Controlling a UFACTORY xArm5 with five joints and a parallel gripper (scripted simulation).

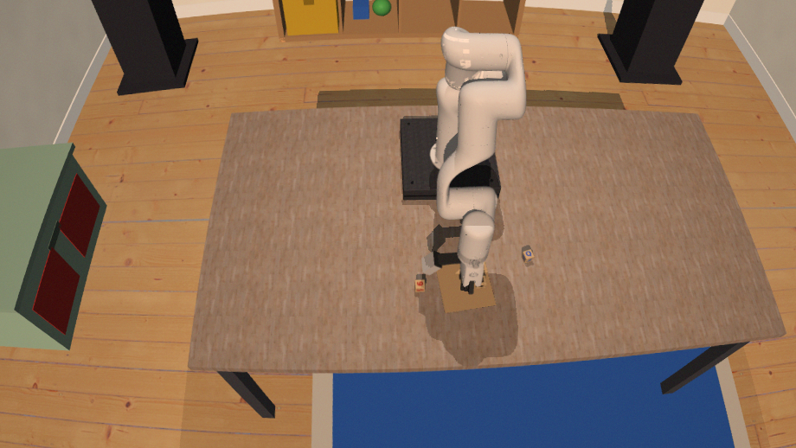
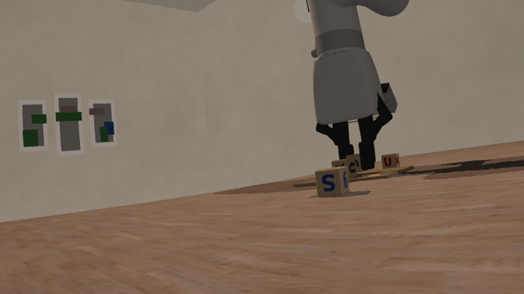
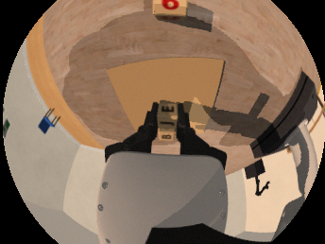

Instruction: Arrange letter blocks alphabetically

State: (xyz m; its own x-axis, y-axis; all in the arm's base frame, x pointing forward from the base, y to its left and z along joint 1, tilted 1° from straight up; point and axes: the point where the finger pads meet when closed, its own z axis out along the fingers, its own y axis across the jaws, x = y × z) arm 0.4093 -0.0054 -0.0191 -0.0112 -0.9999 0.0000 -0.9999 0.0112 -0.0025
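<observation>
My hand is 3 cm above the tan mat. The rest, counted from my hand: letter block: 12 cm to the right, 2 cm below.
</observation>
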